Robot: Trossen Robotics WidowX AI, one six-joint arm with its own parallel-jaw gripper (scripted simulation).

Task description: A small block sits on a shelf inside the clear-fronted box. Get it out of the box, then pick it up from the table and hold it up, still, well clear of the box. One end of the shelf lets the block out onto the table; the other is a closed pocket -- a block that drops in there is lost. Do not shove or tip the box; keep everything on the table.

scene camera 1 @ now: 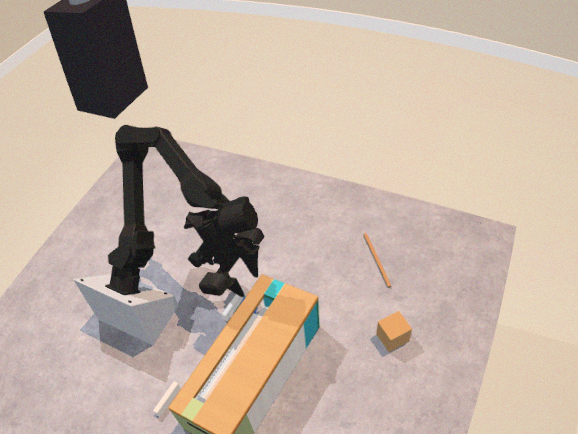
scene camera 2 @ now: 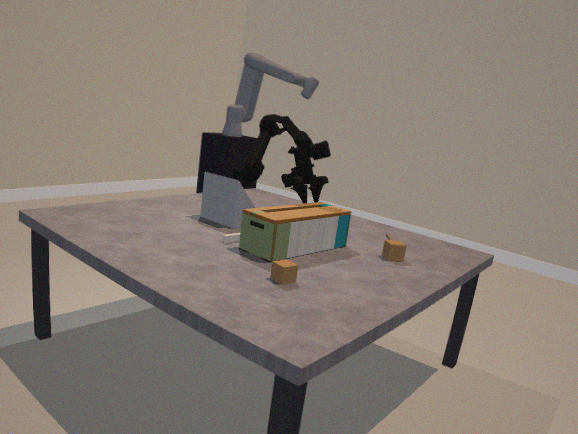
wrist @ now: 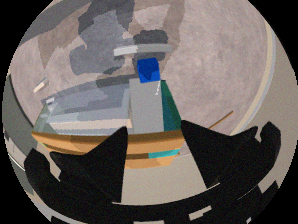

Scene:
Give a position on a box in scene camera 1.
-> At 241,375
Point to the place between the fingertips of my gripper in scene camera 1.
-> At 249,286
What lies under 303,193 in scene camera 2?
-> My gripper.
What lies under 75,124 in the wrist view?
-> A box.

